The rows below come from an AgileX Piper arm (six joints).
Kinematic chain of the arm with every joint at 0, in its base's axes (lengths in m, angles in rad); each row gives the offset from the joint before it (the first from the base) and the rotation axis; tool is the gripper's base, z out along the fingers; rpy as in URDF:
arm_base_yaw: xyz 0 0 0.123 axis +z
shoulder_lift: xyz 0 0 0 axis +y
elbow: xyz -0.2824 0 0.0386 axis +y
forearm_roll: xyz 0.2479 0 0.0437 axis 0.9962 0 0.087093
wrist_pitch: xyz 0 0 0 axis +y
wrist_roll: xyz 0.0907 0 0.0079 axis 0.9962 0 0.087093
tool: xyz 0 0 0 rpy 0 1.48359 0
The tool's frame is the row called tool.
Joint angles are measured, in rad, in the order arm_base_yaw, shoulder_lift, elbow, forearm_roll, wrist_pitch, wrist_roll. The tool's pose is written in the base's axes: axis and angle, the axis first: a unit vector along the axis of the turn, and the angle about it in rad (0 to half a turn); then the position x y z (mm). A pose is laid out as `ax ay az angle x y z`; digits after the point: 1 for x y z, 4 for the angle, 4 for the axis.
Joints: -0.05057, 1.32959, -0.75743, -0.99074, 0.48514, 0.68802
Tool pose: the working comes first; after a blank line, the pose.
Where each joint sits with the arm in this pose, in the base's axes (m; each line is computed from the numbers above, not from the rounded line before):
arm_base_yaw: 0.0000 0.0000 0.1230
shoulder_lift: 0.0000 0.0000 0.1230
elbow: -0.0299 0.0015 0.4064
forearm_roll: 0.2018 -0.0102 0.3090
wrist_pitch: 0.2018 -0.0102 0.3090
wrist_roll: 0.2604 -0.0488 0.2508
the tool: 0.2604 -0.0488 0.2508

-0.0108 0.9672 -0.2540 2.4211 260.4 -48.8 250.8
